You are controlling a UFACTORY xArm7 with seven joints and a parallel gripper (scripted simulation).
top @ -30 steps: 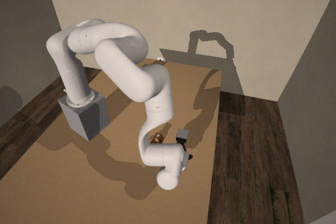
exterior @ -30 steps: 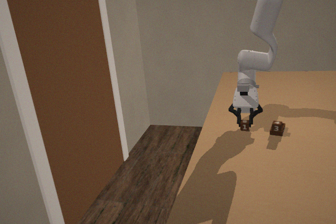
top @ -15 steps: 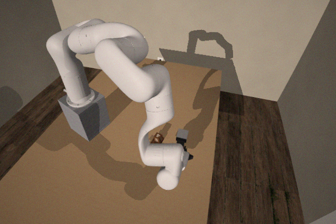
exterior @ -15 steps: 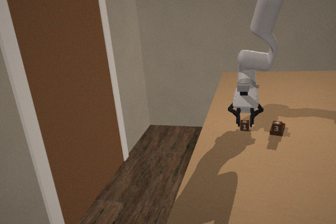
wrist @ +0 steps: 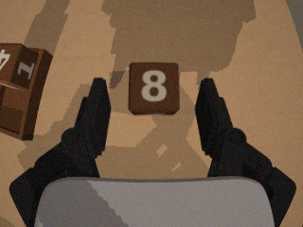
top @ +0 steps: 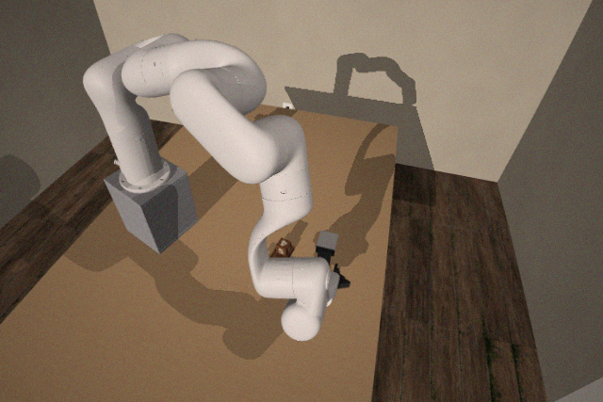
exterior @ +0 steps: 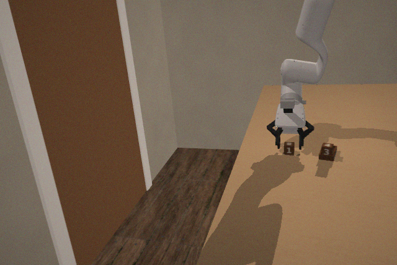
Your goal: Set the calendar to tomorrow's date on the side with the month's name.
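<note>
The digit cube lies 1 cm to the left of my hand and 1 cm below it. Also, from my hand: brown calendar tray: 12 cm behind, 1 cm to the left, 2 cm below.
</note>
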